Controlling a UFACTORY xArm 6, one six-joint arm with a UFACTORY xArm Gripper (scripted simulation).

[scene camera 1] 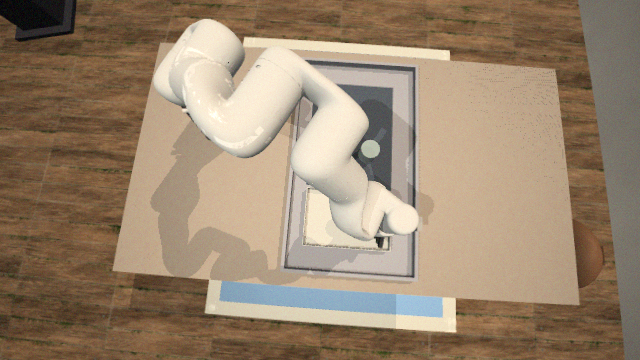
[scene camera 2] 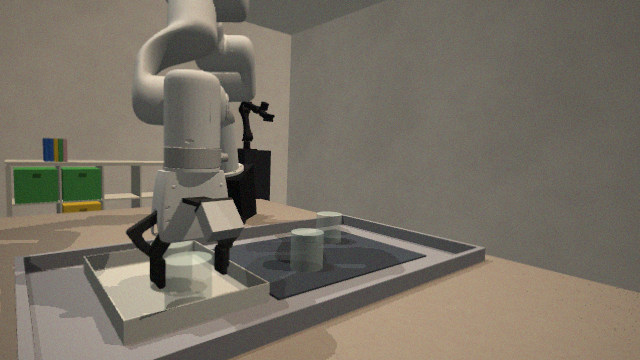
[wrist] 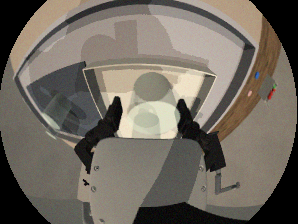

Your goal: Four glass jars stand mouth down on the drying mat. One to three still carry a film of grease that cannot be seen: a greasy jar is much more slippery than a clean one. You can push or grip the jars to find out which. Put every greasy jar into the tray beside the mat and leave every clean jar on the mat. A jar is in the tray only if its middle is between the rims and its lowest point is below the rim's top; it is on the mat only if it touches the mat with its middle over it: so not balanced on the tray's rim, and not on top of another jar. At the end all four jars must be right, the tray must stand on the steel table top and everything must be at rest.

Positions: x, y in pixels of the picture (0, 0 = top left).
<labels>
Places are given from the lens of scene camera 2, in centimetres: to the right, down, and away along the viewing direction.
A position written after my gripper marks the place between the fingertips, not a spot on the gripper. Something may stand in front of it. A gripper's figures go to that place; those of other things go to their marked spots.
my gripper (scene camera 2: 191, 278): -19, 14, 52
glass jar (scene camera 2: 188, 274): -18, 13, 49
glass jar (scene camera 2: 306, 255): -3, 14, 68
pale tray (scene camera 2: 125, 274): -35, 17, 64
dark drying mat (scene camera 2: 354, 256): 8, 17, 79
</labels>
